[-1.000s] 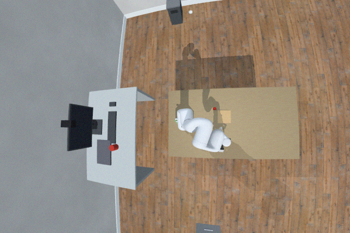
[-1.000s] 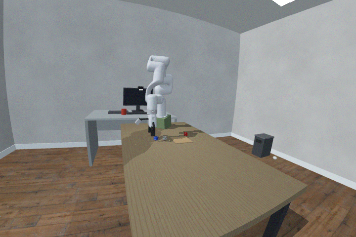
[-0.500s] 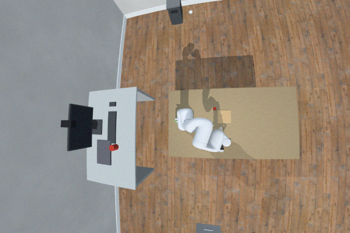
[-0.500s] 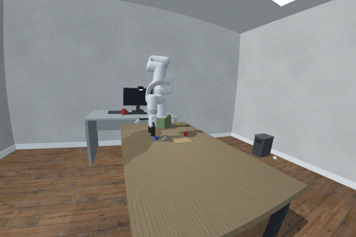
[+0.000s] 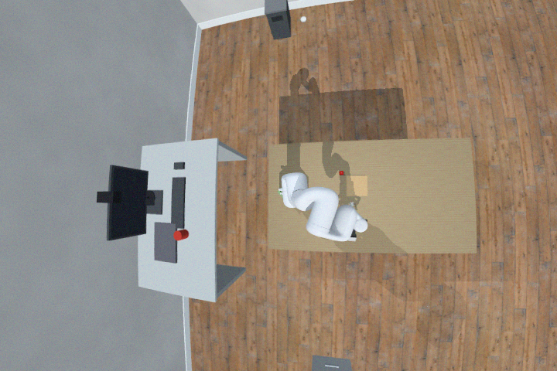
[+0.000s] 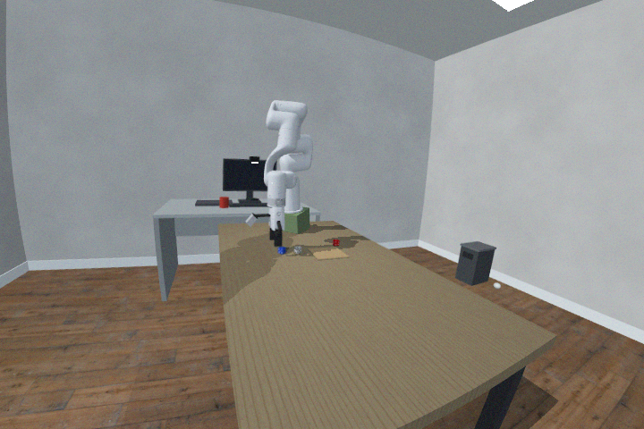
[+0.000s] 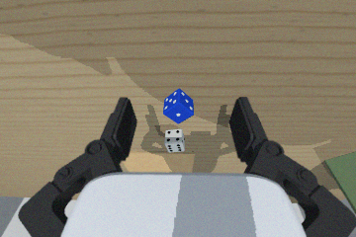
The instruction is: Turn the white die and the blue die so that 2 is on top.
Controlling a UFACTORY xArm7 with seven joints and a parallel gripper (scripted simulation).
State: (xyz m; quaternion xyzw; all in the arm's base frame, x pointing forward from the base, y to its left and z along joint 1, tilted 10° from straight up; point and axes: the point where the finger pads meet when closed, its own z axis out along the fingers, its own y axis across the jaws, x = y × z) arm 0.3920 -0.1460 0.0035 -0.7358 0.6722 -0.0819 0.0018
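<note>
Right now my hand is 40 mm above the blue die and 30 mm to the right of it. The rest, counted from my hand: red die 300 mm to the left, 80 mm behind, 40 mm below; white die 100 mm to the left, 40 mm below; tan mat 220 mm to the left, 50 mm below, 30 mm ahead.
</note>
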